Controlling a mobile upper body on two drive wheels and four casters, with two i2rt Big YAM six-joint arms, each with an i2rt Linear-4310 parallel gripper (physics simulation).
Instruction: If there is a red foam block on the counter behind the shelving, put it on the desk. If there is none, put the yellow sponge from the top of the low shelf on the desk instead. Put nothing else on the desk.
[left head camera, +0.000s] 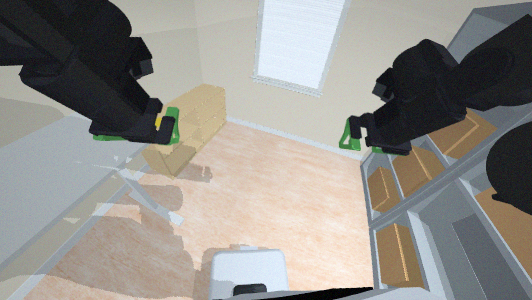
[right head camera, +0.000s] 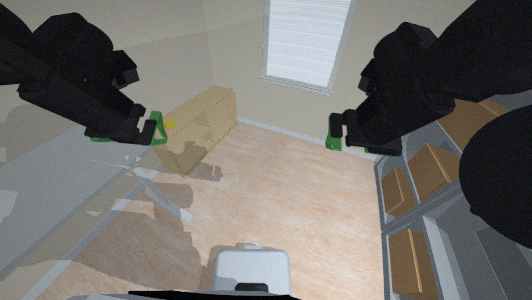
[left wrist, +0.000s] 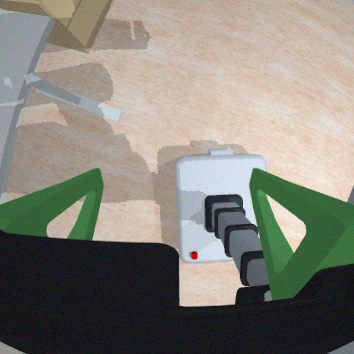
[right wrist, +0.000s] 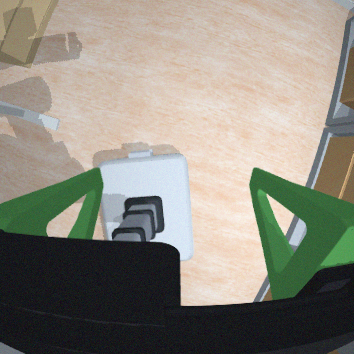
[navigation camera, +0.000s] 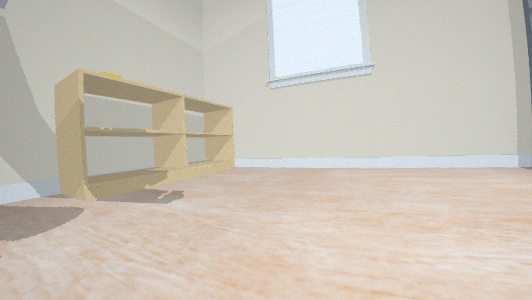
Scene:
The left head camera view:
my left gripper: 156, 138
my right gripper: 356, 147
low tan shelf: 202, 111
grey desk: 58, 166
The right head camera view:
my left gripper: 148, 139
my right gripper: 346, 147
low tan shelf: 202, 122
grey desk: 53, 182
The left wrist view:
my left gripper: 175, 175
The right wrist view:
my right gripper: 175, 175
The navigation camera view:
low tan shelf: 169, 133

